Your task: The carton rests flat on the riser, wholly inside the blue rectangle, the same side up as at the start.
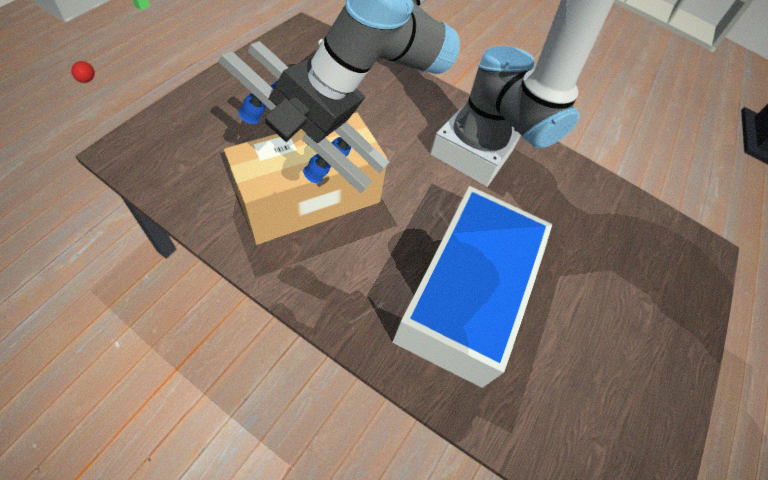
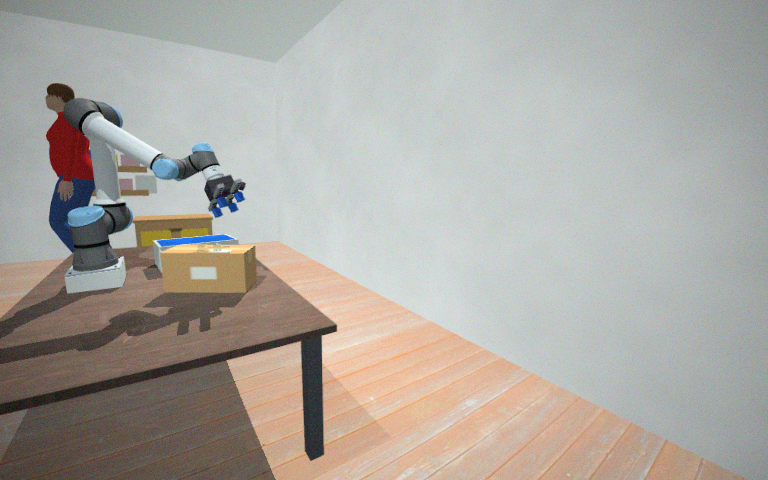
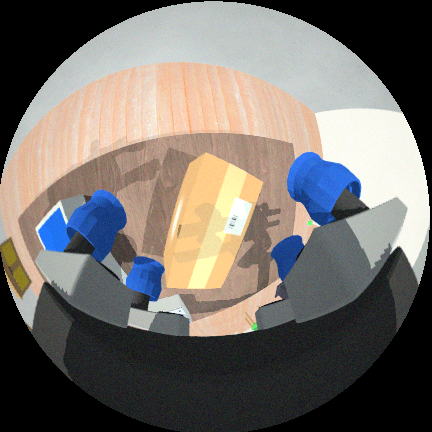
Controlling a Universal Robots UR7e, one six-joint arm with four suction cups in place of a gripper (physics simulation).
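Pixels of known places: hand at its tool point: [image 1: 293, 136] [image 2: 229, 208] [image 3: 208, 235]; arm's base at its link origin: [image 1: 481, 131] [image 2: 96, 265].
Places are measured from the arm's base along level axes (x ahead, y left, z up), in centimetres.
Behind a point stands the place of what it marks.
The tan carton [image 1: 271, 209] @[x 50.9, y -28.6, z 3.0 cm] [image 2: 226, 274] @[x 40.4, y -40.1, z -0.6 cm] [image 3: 200, 210] @[x 44.3, y -27.5, z 7.7 cm] rests flat on the table, apart from the riser. Its taped face with a barcode label is up, and a blank white label shows on a side. The white riser [image 1: 447, 356] @[x 58.8, y 15.8, z -1.0 cm] [image 2: 157, 257] @[x 22.8, y 12.8, z -2.4 cm] stands on the table, with the blue rectangle [image 1: 509, 283] @[x 41.4, y 20.3, z 4.1 cm] [image 2: 195, 240] @[x 40.1, y 13.1, z 4.1 cm] [image 3: 52, 230] @[x 53.9, y 13.9, z 4.1 cm] on its top; nothing rests on it. My gripper [image 1: 296, 129] @[x 47.3, y -24.2, z 22.9 cm] [image 2: 227, 203] [image 3: 214, 235] @[x 47.3, y -24.2, z 22.9 cm] hangs tilted above the carton, its four blue cups clear of it. It is open and holds nothing.
The arm's base [image 1: 464, 161] @[x 8.7, y -0.4, z -3.9 cm] [image 2: 95, 277] @[x -0.5, y -9.0, z -2.9 cm] stands on the dark table [image 1: 623, 339] @[x 32.8, y 51.1, z -7.9 cm] [image 2: 271, 316] @[x 45.2, y -70.6, z -7.9 cm], near the riser and the carton. A person in red [image 2: 67, 152] stands behind the arm. A wooden cabinet [image 2: 172, 219] is behind the table. A red ball [image 1: 83, 71] lies on the floor.
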